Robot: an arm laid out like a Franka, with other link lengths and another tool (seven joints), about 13 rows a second.
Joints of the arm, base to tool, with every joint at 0 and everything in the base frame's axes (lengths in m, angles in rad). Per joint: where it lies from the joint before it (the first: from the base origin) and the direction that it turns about. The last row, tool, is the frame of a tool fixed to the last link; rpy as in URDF.
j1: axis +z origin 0 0 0.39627
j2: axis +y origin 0 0 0
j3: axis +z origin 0 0 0.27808
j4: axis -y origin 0.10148 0 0
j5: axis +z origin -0.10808 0 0.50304
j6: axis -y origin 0 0 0
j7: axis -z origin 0.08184 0 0
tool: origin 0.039 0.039 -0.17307 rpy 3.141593 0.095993 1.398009
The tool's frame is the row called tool.
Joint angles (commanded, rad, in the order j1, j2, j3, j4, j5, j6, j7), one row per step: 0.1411 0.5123 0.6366 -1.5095 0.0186 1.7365 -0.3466; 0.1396 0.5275 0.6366 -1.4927 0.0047 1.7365 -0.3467; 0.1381 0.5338 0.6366 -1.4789 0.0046 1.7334 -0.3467; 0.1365 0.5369 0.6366 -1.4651 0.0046 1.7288 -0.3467; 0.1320 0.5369 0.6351 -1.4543 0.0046 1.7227 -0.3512; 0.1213 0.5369 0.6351 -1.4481 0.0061 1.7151 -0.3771; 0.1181 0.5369 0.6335 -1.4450 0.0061 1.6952 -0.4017; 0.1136 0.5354 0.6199 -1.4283 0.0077 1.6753 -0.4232; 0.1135 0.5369 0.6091 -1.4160 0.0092 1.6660 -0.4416; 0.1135 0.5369 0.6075 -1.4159 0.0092 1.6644 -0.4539
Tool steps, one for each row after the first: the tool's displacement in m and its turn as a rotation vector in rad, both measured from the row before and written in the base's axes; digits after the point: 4 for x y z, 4 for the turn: 0.0065 -0.0017 -0.0015 -0.0005 -0.0067 -0.0017; 0.0045 -0.0007 0.0034 0.0057 -0.0016 -0.0047; 0.0044 -0.0009 0.0054 0.0053 -0.0036 -0.0044; 0.0054 -0.0037 0.0053 0.0036 -0.0041 -0.0030; 0.0052 -0.0071 0.0035 0.0087 -0.0011 0.0135; -0.0010 -0.0051 0.0004 -0.0026 0.0094 0.0236; 0.0094 -0.0115 0.0062 -0.0001 -0.0012 0.0045; 0.0060 -0.0066 0.0031 0.0035 -0.0025 0.0066; -0.0001 -0.0012 -0.0002 0.0025 -0.0003 0.0106
